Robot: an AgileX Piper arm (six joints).
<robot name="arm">
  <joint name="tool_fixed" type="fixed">
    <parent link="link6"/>
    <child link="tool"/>
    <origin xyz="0 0 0" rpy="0 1.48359 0"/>
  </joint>
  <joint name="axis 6" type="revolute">
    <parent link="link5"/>
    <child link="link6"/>
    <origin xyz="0.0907 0 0.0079" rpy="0 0 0"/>
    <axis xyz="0.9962 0 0.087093"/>
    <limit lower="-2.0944" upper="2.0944"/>
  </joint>
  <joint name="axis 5" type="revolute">
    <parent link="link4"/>
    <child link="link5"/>
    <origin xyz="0 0 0" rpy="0 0 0"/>
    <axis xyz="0 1 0"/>
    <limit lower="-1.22" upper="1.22"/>
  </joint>
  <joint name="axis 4" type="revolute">
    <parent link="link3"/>
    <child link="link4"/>
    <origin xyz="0.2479 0 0.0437" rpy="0 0 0"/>
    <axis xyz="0.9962 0 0.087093"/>
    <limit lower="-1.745" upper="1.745"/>
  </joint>
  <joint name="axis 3" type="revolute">
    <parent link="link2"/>
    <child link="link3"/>
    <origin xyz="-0.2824 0 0.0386" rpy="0 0 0"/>
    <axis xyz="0 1 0"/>
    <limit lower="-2.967" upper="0"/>
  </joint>
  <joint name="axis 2" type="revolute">
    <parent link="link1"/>
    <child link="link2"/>
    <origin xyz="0 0 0" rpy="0 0 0"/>
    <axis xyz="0 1 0"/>
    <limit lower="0" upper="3.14"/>
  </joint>
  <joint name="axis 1" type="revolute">
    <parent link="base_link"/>
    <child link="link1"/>
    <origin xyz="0 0 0.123" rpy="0 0 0"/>
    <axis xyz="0 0 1"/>
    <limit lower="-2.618" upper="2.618"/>
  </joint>
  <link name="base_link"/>
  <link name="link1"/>
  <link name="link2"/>
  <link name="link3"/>
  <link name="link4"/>
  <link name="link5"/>
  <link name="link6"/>
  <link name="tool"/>
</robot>
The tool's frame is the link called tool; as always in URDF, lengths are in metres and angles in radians.
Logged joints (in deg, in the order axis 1, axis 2, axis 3, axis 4, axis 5, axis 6), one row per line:
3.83 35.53 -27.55 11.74 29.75 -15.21
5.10 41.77 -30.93 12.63 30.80 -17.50
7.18 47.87 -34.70 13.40 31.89 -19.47
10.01 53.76 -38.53 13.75 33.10 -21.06
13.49 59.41 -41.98 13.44 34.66 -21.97
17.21 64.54 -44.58 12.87 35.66 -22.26
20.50 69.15 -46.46 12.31 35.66 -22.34
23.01 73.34 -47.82 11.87 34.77 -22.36
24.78 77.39 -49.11 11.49 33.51 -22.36
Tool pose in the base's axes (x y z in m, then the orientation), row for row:
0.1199 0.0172 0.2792 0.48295 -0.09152 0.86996 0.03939
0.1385 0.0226 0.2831 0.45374 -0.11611 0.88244 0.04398
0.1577 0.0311 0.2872 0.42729 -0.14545 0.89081 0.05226
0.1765 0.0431 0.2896 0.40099 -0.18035 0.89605 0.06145
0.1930 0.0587 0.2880 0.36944 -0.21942 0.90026 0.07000
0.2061 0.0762 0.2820 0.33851 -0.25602 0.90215 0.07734
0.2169 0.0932 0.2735 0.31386 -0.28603 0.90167 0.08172
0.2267 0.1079 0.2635 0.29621 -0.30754 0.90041 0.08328
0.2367 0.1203 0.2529 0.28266 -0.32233 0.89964 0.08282
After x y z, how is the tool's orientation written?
As a quaternion, w x y z.
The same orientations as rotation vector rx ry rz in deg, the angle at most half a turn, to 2 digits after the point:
-12.78 121.45 5.50
-16.42 124.80 6.22
-20.82 127.50 7.48
-26.13 129.82 8.90
-32.26 132.37 10.29
-38.21 134.64 11.54
-43.20 136.20 12.34
-46.86 137.20 12.69
-49.45 138.02 12.71

